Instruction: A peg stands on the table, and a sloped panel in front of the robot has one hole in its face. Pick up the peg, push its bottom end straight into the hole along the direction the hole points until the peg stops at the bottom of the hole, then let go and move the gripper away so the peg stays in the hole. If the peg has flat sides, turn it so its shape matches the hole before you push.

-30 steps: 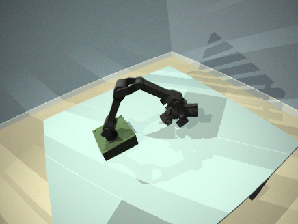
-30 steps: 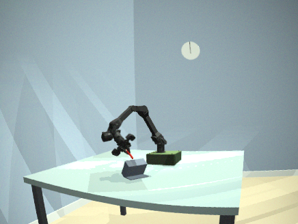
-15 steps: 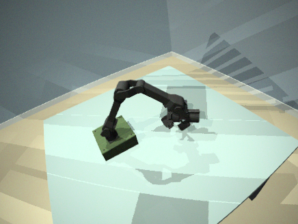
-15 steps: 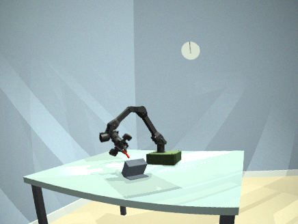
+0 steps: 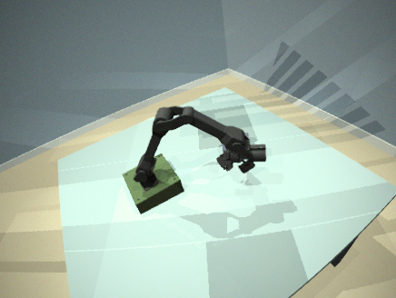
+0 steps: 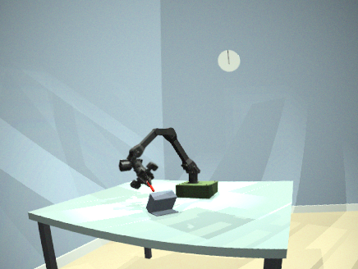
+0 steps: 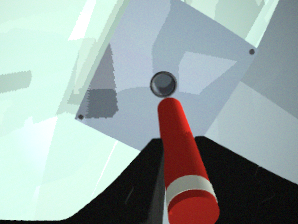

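Now: the grey sloped panel 8 cm to the left of my gripper tip, 7 cm below it and 7 cm ahead of it. From my gripper tip the other things lie so: red peg 1 cm to the right, 1 cm behind, 1 cm above.
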